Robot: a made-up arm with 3 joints. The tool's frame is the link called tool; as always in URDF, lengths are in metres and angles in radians.
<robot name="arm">
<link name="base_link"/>
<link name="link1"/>
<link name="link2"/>
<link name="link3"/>
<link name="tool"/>
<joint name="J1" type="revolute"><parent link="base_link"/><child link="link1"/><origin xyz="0 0 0.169" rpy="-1.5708 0 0"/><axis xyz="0 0 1"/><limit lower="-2.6" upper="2.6" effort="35" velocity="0.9"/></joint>
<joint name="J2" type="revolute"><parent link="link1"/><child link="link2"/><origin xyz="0.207 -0.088 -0.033" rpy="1.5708 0 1.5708"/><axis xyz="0 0 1"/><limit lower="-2.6" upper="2.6" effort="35" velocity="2.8"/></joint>
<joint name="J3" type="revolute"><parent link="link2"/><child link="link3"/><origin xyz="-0.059 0.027 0.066" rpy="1.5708 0 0"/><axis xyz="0 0 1"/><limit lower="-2.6" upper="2.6" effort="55" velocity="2.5"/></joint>
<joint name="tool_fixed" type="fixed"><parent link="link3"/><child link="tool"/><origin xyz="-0.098 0.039 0.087" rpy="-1.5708 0 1.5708"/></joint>
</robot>
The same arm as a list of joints. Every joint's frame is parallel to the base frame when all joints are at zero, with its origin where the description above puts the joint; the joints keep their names.
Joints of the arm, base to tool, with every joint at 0 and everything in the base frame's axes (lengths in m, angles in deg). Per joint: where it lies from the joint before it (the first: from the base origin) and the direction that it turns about. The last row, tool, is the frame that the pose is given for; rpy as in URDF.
J1: offset 0 0 0.169 axis +y
J2: offset 0.207 -0.033 0.088 axis +x
J3: offset 0.066 0.027 0.059 axis -y
tool: offset 0.039 -0.087 0.098 rpy 0 0 0
Joint limits (deg, base to tool): -148.97..148.97 -148.97..148.97 -148.97..148.97

